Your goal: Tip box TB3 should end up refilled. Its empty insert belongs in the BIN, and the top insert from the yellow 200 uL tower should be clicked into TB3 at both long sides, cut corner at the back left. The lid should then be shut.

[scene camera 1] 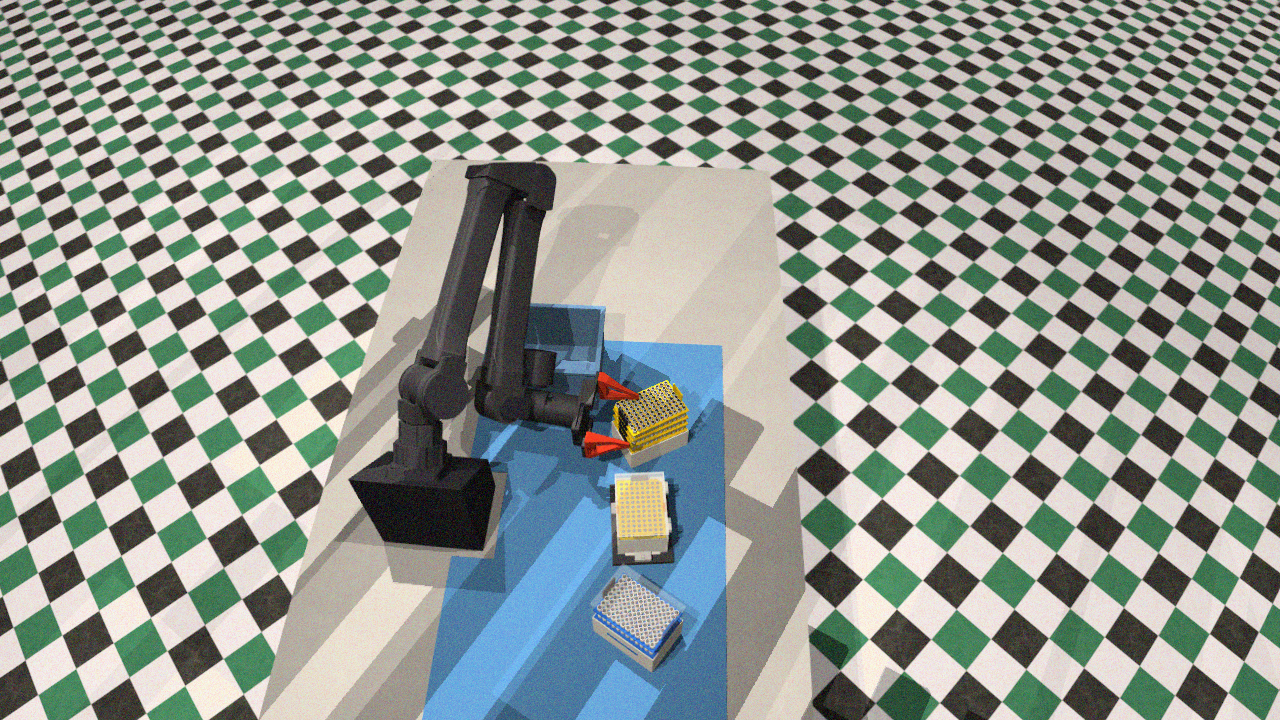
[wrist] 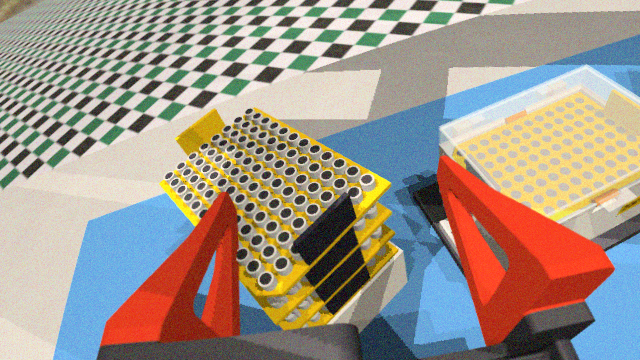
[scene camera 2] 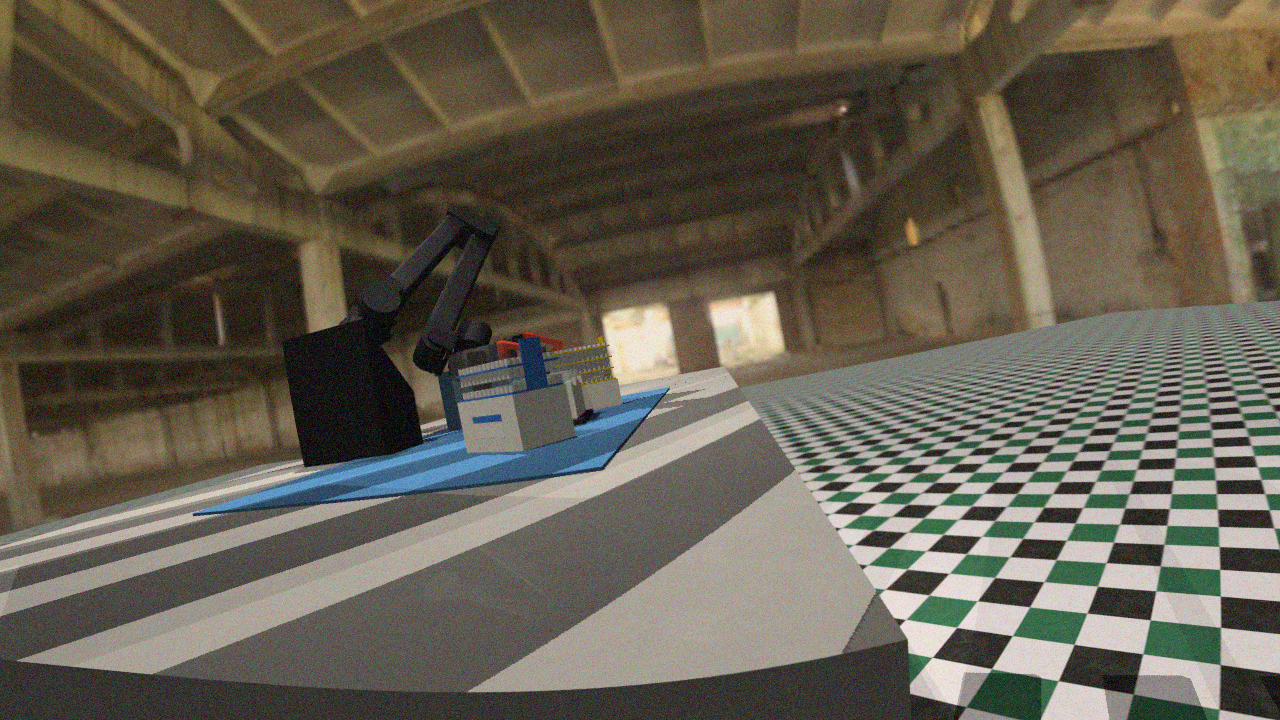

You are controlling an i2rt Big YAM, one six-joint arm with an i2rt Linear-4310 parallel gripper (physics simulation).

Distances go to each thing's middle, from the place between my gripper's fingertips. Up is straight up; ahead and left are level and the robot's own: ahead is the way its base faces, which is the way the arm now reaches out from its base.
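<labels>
From my hand: blue-and-grey tip box (scene camera 2: 511,395), 340 mm to the right, 10 mm ahead, 60 mm below; blue bin (scene camera 1: 575,332), 190 mm to the left, 170 mm behind, 60 mm below. Nearest to my hand by their middles, of the things named here: the bin.
</labels>
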